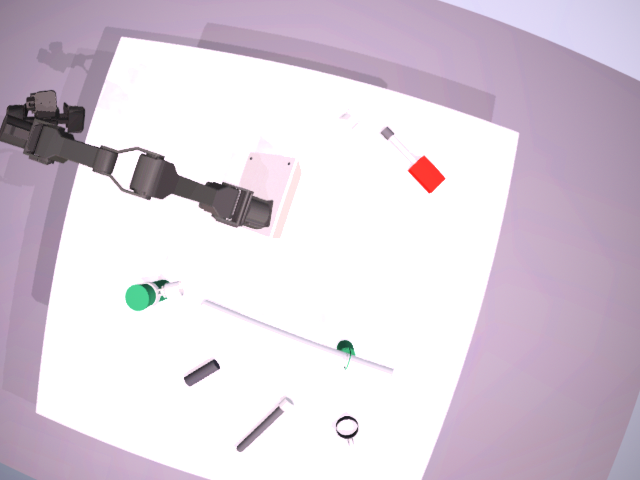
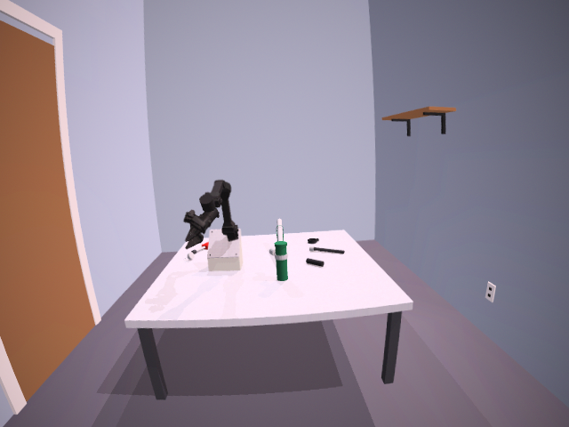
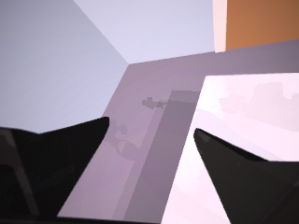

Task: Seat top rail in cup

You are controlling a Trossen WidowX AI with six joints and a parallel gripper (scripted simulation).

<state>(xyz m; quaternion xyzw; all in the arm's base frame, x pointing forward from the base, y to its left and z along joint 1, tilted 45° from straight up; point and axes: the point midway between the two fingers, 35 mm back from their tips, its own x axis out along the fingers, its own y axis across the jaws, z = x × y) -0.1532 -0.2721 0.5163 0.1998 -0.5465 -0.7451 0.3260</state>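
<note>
The white rail-end cup is 43 cm ahead of my gripper tip, 34 cm to the left of it and 19 cm below it. Round my gripper tip: red-headed tool (2 cm behind, 92 cm to the left, 31 cm below); then green loop cap (54 cm ahead, 82 cm to the left, 22 cm below); then short dark tube (67 cm ahead, 42 cm to the left, 30 cm below).
</note>
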